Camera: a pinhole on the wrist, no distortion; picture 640 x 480 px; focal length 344.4 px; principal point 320.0 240.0 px. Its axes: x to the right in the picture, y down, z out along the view. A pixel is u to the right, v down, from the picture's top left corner.
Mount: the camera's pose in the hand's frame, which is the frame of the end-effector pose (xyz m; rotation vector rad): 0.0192 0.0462 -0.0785 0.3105 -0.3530 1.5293
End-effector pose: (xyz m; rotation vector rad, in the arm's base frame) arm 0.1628 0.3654 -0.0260 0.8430 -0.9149 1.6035
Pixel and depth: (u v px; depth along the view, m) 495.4 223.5 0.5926
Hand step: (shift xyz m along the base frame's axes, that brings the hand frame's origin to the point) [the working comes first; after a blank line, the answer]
In the camera's frame: 0.3018 -0.0284 0.5926

-0.0412 -0.5167 0.2864
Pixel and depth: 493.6 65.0 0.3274
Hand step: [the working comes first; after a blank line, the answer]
In the camera's frame: 0.1650 -0.1664 0.3274

-0.0715 -0.1894 0.2809
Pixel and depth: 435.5 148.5 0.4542
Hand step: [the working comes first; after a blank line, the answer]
In the camera's frame: 0.1523 -0.1207 0.4542

0.0071 -0.2986 0.2963
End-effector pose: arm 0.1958 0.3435 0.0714 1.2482 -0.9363 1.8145
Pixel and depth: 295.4 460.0 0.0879
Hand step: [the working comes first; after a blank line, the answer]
In the camera's frame: -0.0063 0.0561 0.0879

0.0046 -0.0070 -0.0391
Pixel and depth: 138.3 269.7 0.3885
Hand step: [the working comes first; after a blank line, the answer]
In the camera's frame: -0.2050 0.0335 0.3885

0.3475 -0.0299 0.0714
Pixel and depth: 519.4 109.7 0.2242
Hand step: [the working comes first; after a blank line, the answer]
In the camera's frame: 0.1298 -0.0848 0.2242

-0.0112 -0.1744 0.1303
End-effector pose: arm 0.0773 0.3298 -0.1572 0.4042 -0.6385 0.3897
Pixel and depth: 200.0 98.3 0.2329
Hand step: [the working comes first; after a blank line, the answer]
In the camera's frame: -0.0811 -0.0958 0.2329

0.0873 -0.1316 0.1133
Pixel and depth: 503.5 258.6 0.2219
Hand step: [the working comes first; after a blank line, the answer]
In the camera's frame: 0.1182 0.0120 0.2219

-0.1124 -0.0276 0.1421
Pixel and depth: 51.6 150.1 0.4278
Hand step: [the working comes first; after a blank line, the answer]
In the camera's frame: -0.3334 -0.1117 0.4278

0.2011 -0.4294 0.0979
